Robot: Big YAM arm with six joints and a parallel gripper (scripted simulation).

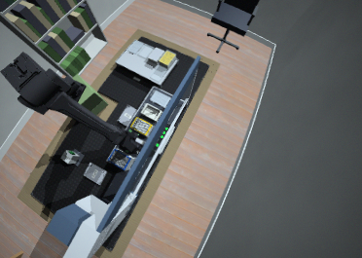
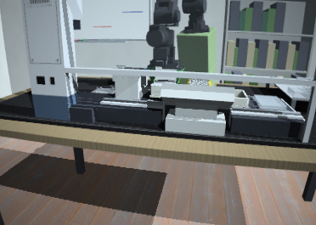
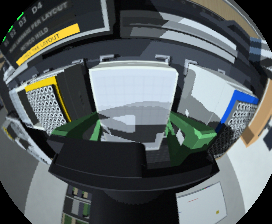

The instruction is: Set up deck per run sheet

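Now: hand 10 mm short of the yellow tip rack and 120 mm to the right of it. Also, from my hand: reservoir: 40 mm ahead, 240 mm to the left, 30 mm below; then sealed block: 10 mm below; then blue tip rack: 20 mm behind, 130 mm to the right, 20 mm above.
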